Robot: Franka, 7 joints.
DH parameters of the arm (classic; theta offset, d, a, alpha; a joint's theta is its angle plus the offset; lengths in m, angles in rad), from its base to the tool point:
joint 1: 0 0.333 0 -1.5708
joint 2: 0 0 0 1.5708
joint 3: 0 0.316 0.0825 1.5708
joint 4: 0 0 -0.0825 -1.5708
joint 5: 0 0.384 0 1.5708
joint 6: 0 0 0.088 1.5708
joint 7: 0 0.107 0 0
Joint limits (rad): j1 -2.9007..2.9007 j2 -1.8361..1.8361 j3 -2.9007..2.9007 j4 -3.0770..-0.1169 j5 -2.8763..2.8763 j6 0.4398..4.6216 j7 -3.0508..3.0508
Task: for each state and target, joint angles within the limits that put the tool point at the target. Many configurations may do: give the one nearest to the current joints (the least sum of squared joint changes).
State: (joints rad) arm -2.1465 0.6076 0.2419 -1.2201 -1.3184 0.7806 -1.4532
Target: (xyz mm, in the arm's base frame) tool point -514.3 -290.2 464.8
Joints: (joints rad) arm -2.4302 0.5486 0.0274 -1.4007 -1.2458 0.6440 -1.4532
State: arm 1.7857 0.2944 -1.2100 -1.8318 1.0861 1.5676 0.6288
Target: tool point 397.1 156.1 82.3
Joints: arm 1.3665 0.9604 -0.9842 -2.2311 1.0606 1.6756 0.6288
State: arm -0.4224 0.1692 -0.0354 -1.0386 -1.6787 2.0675 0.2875
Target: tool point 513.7 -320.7 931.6
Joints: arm -0.4895 0.4274 -0.0616 -0.5978 -1.7586 2.2847 0.2875
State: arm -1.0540 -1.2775 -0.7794 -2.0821 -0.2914 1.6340 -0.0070
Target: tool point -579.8 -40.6 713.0
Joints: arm -0.9629 -1.3457 -0.9838 -1.4898 -0.3500 1.9381 -0.0070
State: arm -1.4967 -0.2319 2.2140 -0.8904 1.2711 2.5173 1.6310
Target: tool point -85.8 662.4 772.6
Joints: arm -1.0208 -0.3036 2.5751 -1.1490 1.2638 2.3682 1.6310
